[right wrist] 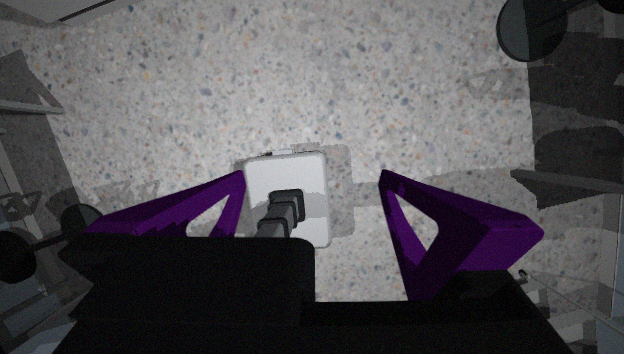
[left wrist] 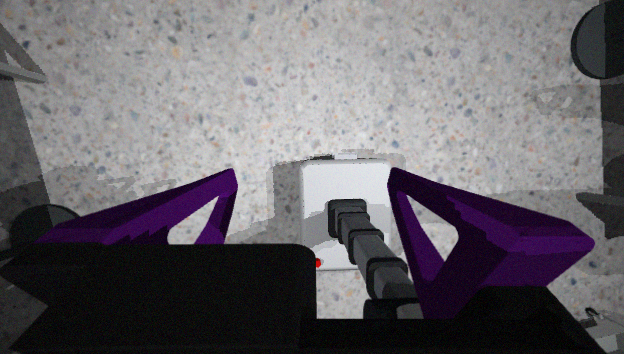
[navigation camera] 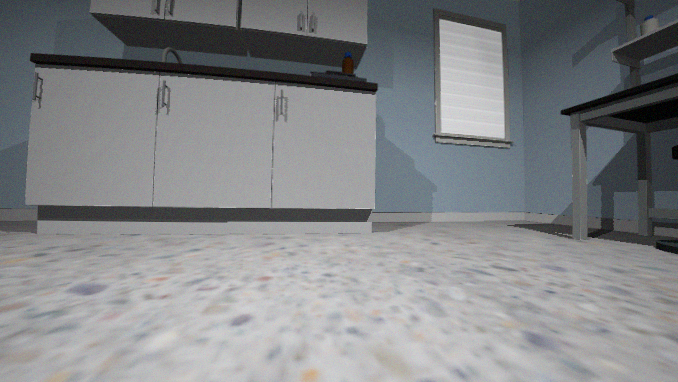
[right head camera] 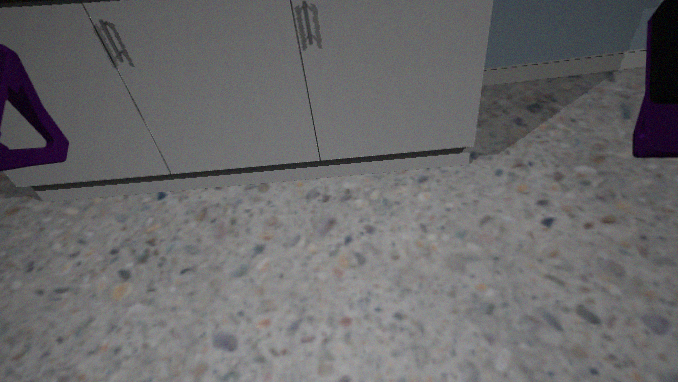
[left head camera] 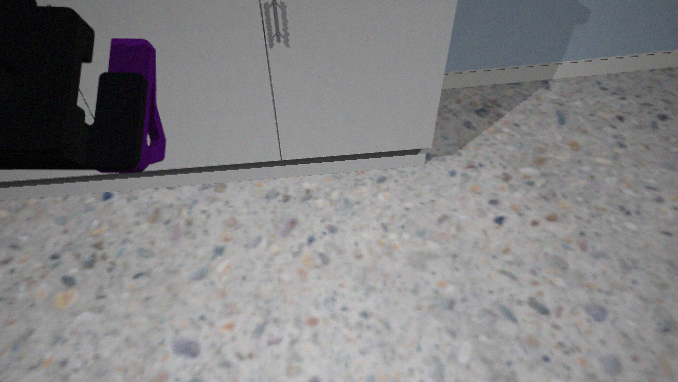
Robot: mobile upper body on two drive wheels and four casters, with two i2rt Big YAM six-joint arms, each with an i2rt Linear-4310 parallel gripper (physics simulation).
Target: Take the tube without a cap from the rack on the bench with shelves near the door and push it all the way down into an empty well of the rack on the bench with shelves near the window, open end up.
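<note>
Neither the tube nor a rack shows in these views. A bench with shelves [navigation camera: 579, 175] stands at the right of the navigation view, near the window [navigation camera: 470, 80]; its top surface is hidden by the low viewpoint. My left gripper [left wrist: 312, 176] is open and empty, high above the floor. My right gripper [right wrist: 312, 177] is open and empty too, at a similar height. Parts of the purple fingers also show at the left of the left head view and at both side edges of the right head view.
A white base cabinet [left head camera: 350, 90] [right head camera: 240, 100] [navigation camera: 215, 145] with a dark counter stands ahead. A brown bottle [navigation camera: 347, 65] stands on its counter. Round dark stool bases [left wrist: 595, 45] [right wrist: 525, 32] show in the wrist views. My own white base [left wrist: 345, 180] [right wrist: 290, 172] shows below the grippers.
</note>
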